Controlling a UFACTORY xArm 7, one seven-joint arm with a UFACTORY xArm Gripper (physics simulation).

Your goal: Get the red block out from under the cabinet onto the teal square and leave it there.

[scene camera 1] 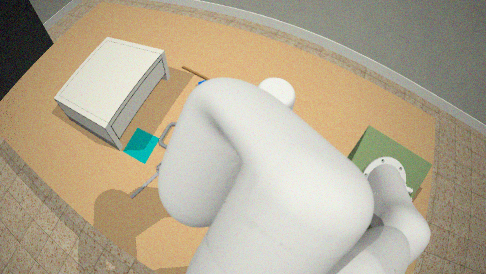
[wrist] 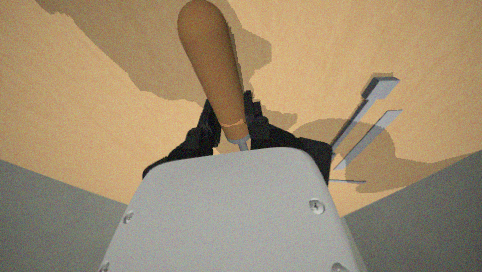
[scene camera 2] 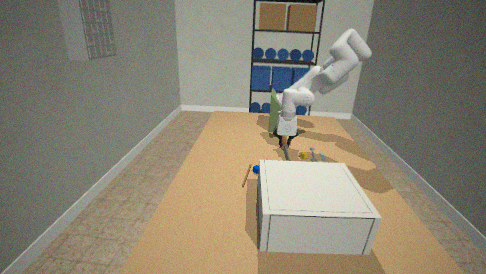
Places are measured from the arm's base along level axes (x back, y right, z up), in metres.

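Pixels of known places: gripper, between the fingertips: [wrist: 232,106] [scene camera 2: 284,146]; arm's base, origin of its link: [scene camera 1: 383,181] [scene camera 2: 281,102].
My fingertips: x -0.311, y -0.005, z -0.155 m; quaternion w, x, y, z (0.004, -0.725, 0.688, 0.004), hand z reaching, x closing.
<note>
For each thing: its top centre in the pictures, then the offset to it from my fingertips. "pt": a spot on its surface instead.
- white cabinet, centre of its top: [scene camera 1: 104,74] [scene camera 2: 310,183] dx -0.548, dy -0.026, dz +0.131 m
- teal square, a spot on its surface: [scene camera 1: 142,150] pt dx -0.325, dy -0.136, dz -0.005 m
- wooden handle, centre of its top: [wrist: 225,110] dx +0.017, dy +0.001, dz +0.030 m
- tool's grey hook, a spot on its surface: [scene camera 1: 163,133] pt dx -0.289, dy -0.060, dz +0.006 m
- blue block, centre of its top: [scene camera 1: 203,83] [scene camera 2: 257,166] dx -0.272, dy +0.141, dz +0.020 m
- thin wooden stick, centre of its top: [scene camera 1: 201,75] [scene camera 2: 247,174] dx -0.306, dy +0.182, dz +0.002 m
- yellow block, centre of its top: [scene camera 2: 304,153] dx -0.110, dy -0.089, dz +0.020 m
- grey tool, a spot on its surface: [wrist: 382,89] pt dx -0.001, dy -0.149, dz +0.003 m
- flat strip, centre of its top: [wrist: 359,148] dx -0.113, dy -0.186, dz -0.004 m
- grey rod, centre of its top: [scene camera 1: 149,179] [wrist: 338,183] dx -0.250, dy -0.203, dz +0.003 m
The white cabinet [scene camera 1: 112,80] [scene camera 2: 315,187] stands at the far end of the table from the arm's base. The teal square [scene camera 1: 142,150] lies beside its near corner, partly in shadow. The red block does not show in these views. My gripper [scene camera 2: 286,142] [wrist: 232,106] is shut on the wooden handle [wrist: 207,55] of a long tool, near its metal collar. In scene camera 1 the arm hides the gripper; the tool's grey hook [scene camera 1: 163,133] shows just beside the teal square. In scene camera 2 its grey shaft [scene camera 2: 287,153] runs toward the cabinet.
A blue block [scene camera 1: 201,82] [scene camera 2: 256,169] and a thin wooden stick [scene camera 1: 193,72] [scene camera 2: 246,176] lie near the cabinet's open side. A yellow block [scene camera 2: 304,155], a grey tool [wrist: 382,89] and a flat strip [wrist: 370,137] lie to one side. A grey rod [scene camera 1: 144,186] lies near the teal square.
</note>
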